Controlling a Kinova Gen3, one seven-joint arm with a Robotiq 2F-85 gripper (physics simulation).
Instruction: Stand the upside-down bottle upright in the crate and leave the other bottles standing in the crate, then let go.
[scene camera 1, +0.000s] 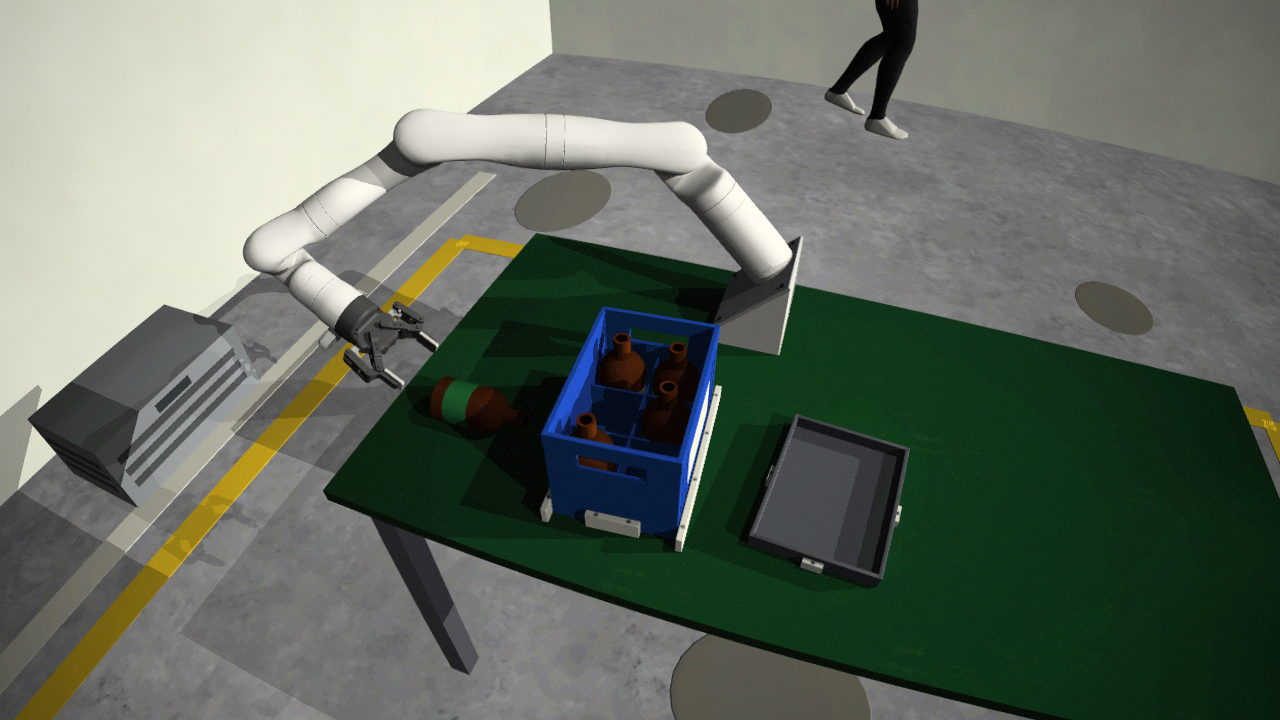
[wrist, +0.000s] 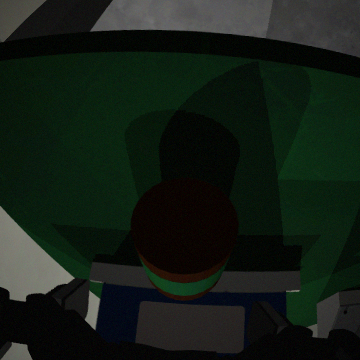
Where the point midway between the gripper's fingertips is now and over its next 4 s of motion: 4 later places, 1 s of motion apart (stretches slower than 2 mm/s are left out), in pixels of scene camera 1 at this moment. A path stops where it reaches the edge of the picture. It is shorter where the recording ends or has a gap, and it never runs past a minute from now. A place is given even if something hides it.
The gripper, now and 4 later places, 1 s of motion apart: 420, 367; 459, 323; 458, 325; 458, 325; 459, 324
